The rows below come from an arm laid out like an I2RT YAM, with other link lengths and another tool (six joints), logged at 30 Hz.
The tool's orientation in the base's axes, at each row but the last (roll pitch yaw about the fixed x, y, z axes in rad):
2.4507 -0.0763 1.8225
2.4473 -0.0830 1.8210
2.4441 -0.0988 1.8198
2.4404 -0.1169 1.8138
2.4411 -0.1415 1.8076
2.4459 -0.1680 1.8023
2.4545 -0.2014 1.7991
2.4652 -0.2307 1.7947
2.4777 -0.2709 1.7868
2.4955 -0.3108 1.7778
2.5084 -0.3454 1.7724
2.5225 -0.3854 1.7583
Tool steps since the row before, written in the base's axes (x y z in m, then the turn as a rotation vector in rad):
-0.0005 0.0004 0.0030 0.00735 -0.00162 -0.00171
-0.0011 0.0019 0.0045 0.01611 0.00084 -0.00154
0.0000 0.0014 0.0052 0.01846 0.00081 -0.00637
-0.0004 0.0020 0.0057 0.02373 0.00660 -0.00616
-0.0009 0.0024 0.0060 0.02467 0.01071 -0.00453
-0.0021 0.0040 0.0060 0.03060 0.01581 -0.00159
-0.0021 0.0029 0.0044 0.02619 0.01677 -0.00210
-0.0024 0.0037 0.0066 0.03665 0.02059 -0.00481
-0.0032 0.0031 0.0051 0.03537 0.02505 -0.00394
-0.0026 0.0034 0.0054 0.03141 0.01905 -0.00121
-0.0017 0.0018 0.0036 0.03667 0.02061 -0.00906
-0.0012 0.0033 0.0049 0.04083 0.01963 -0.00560
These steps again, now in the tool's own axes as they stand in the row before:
0.0007 0.0016 -0.0025 -0.00352 0.00425 0.00539
0.0025 0.0023 -0.0037 -0.00329 0.01134 0.01110
0.0019 0.0035 -0.0036 -0.00437 0.01003 0.01619
0.0027 0.0036 -0.0041 -0.00003 0.01481 0.02062
0.0034 0.0034 -0.0045 0.00394 0.01694 0.02101
0.0053 0.0025 -0.0047 0.00798 0.02375 0.02369
0.0041 0.0012 -0.0037 0.00978 0.02003 0.02179
0.0055 0.0022 -0.0052 0.01052 0.02679 0.03101
0.0049 0.0005 -0.0046 0.01522 0.02631 0.03115
0.0053 0.0009 -0.0043 0.01123 0.02473 0.02476
0.0032 0.0005 -0.0029 0.00902 0.02467 0.03408
0.0051 0.0014 -0.0030 0.00871 0.03009 0.03320

